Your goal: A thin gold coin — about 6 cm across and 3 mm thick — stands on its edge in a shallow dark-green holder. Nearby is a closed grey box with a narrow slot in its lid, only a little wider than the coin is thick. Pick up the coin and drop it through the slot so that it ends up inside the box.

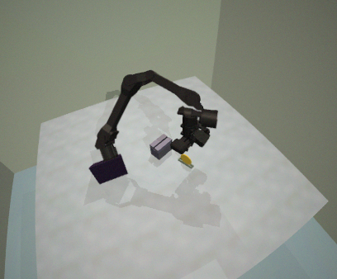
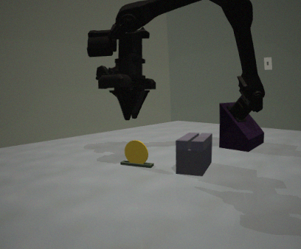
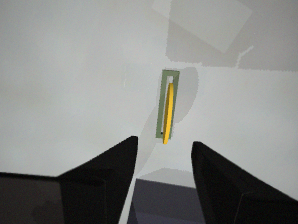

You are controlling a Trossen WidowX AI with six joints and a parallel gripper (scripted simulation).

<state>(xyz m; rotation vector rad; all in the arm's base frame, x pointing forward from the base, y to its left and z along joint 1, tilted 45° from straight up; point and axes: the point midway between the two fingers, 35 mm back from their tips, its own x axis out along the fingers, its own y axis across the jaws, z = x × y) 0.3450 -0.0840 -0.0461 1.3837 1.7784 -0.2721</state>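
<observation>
Right now my gripper tip is 10 mm past the gold coin and 80 mm above it.
</observation>
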